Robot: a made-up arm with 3 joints. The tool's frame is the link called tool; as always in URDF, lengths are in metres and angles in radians. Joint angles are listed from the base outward.
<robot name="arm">
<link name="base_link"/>
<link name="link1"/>
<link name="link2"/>
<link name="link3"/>
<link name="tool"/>
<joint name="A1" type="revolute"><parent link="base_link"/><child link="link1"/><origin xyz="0.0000 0.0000 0.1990" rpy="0.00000 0.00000 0.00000"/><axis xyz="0 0 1"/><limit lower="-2.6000" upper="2.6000"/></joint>
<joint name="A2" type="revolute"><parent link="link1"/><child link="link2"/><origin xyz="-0.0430 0.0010 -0.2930" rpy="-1.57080 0.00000 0.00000"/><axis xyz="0 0 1"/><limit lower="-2.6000" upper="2.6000"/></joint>
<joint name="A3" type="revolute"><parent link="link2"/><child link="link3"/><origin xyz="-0.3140 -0.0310 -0.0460" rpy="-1.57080 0.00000 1.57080"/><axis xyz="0 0 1"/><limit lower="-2.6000" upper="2.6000"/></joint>
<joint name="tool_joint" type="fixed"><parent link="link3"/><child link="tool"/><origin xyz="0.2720 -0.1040 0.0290" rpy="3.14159 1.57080 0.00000"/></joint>
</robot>
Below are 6 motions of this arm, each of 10 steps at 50 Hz.
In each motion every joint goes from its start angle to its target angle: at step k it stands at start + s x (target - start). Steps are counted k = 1, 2, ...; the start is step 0. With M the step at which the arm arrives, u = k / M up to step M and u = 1 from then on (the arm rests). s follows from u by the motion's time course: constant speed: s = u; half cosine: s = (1 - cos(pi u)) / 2; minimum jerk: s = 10 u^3 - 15 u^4 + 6 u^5.
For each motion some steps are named. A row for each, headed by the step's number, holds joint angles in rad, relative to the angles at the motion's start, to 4 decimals.
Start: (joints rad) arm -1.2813 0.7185 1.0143
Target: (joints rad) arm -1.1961 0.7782 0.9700
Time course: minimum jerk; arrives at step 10
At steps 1, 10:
1: 0.0007 0.0005 -0.0004
10: 0.0852 0.0597 -0.0443

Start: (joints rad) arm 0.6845 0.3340 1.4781
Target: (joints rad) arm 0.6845 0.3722 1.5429
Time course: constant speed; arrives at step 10
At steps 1, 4, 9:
1: 0.0000 0.0038 0.0065
4: 0.0000 0.0153 0.0259
9: 0.0000 0.0344 0.0583

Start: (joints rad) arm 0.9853 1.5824 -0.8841
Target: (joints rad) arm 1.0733 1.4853 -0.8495
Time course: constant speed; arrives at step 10
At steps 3, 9, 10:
3: 0.0264 -0.0291 0.0104
9: 0.0792 -0.0874 0.0311
10: 0.0880 -0.0971 0.0346

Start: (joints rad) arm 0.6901 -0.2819 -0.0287
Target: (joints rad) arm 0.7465 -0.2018 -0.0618
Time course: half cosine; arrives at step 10
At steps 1, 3, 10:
1: 0.0014 0.0020 -0.0008
3: 0.0116 0.0165 -0.0068
10: 0.0564 0.0801 -0.0331

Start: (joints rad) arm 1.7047 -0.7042 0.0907
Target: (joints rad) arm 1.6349 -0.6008 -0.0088
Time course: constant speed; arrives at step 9
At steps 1, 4, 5, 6, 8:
1: -0.0078 0.0115 -0.0111
4: -0.0310 0.0460 -0.0442
5: -0.0388 0.0574 -0.0553
6: -0.0465 0.0689 -0.0663
8: -0.0620 0.0919 -0.0884

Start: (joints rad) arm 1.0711 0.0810 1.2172
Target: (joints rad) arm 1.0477 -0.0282 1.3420
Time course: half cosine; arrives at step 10
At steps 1, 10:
1: -0.0006 -0.0027 0.0031
10: -0.0234 -0.1092 0.1248

